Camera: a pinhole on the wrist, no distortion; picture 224 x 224 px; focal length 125.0 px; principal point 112.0 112.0 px. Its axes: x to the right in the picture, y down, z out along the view. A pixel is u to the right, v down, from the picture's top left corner.
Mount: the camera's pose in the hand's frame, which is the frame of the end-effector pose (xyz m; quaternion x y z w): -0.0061 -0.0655 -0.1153 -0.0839 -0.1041 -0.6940 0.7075
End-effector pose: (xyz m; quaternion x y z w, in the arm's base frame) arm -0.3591 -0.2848 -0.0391 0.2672 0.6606 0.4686 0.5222
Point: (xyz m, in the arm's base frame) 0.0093 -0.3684 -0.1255
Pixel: 177 70
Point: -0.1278 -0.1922 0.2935
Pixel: 38 80
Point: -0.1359 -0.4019 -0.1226
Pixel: 190 54
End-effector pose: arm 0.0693 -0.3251 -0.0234 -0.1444 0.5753 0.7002 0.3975
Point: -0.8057 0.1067 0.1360
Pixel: outside the picture
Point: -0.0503 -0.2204 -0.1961
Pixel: outside the picture
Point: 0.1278 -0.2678 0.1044
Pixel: 87 69
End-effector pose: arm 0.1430 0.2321 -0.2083 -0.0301 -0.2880 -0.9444 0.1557
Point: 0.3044 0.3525 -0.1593
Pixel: 117 20
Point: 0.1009 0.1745 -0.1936
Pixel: 33 184
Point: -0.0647 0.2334 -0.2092
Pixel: outside the picture
